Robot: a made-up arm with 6 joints.
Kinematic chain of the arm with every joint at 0, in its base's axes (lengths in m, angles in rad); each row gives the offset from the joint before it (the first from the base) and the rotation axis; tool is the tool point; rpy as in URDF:
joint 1: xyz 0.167 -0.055 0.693 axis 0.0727 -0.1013 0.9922
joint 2: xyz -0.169 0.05 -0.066 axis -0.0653 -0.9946 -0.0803
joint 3: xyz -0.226 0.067 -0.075 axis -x
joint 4: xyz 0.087 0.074 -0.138 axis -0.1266 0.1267 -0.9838
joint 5: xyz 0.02 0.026 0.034 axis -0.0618 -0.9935 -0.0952
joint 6: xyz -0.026 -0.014 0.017 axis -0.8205 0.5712 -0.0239
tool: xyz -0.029 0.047 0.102 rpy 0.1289 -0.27 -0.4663
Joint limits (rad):
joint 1: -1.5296..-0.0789
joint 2: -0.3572..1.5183
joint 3: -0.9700..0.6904
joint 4: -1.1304..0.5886
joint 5: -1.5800..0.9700
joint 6: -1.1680..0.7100
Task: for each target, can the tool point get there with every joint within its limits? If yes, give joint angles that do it. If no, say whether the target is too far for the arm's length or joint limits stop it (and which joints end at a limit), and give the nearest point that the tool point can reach.
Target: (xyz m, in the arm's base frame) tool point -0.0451 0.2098 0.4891
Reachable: yes | joints -0.4058 0.5412 0.1066 -0.8049 -0.2453 -0.4210
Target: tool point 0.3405 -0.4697 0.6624
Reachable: no: joint limits stop it (at a limit: joint 1, joint 2, joint 3, joint 5, joint 6) | nearest point 0.3201 -0.1362 0.5486 | short by 0.353 m
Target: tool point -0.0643 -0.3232 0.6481
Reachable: no: joint limits stop it (at a limit: joint 1, joint 2, joint 3, joint 4, joint 6) | nearest point -0.2129 -0.0304 0.5582 | short by 0.340 m
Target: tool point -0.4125 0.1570 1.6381
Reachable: no: too far | nearest point -0.1559 0.2010 0.7552 | short by 0.921 m
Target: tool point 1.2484 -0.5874 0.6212
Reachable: no: too far | nearest point 0.4196 -0.0680 0.4966 | short by 0.986 m
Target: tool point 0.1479 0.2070 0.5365
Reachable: yes | joints -0.8196 0.6509 0.0422 0.0698 -0.9946 -0.6921
